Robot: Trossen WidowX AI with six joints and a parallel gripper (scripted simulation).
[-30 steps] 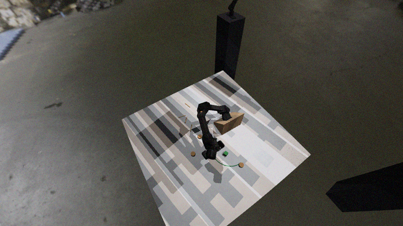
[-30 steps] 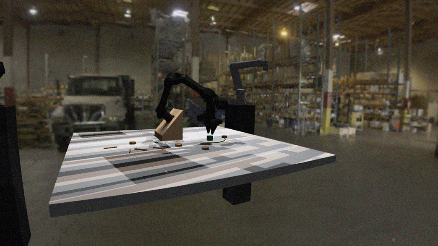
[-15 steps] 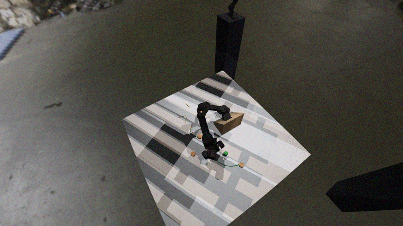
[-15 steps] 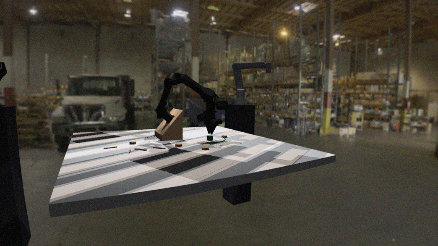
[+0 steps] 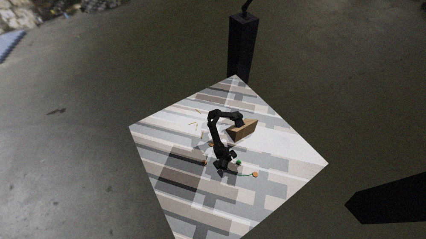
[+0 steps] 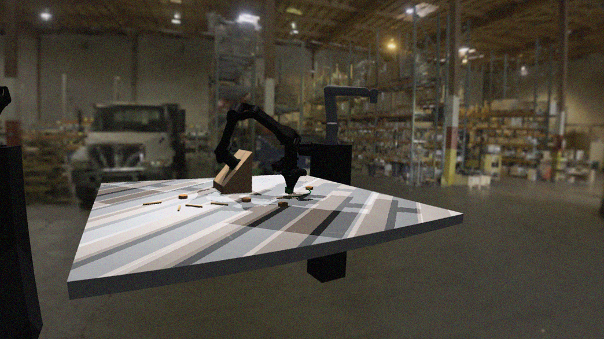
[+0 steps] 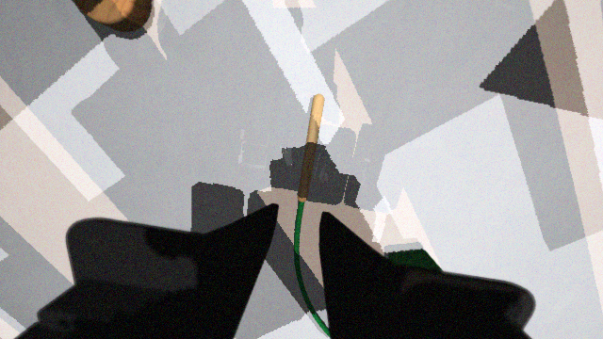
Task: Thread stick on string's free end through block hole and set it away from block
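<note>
Now: gripper tip 20 mm to the left of the thin wooden stick and 40 mm above it. Also, from my gripper tip: round wooden button 160 mm behind, 200 mm to the left, 30 mm below; then green cube 100 mm behind, 50 mm to the left, 20 mm below.
</note>
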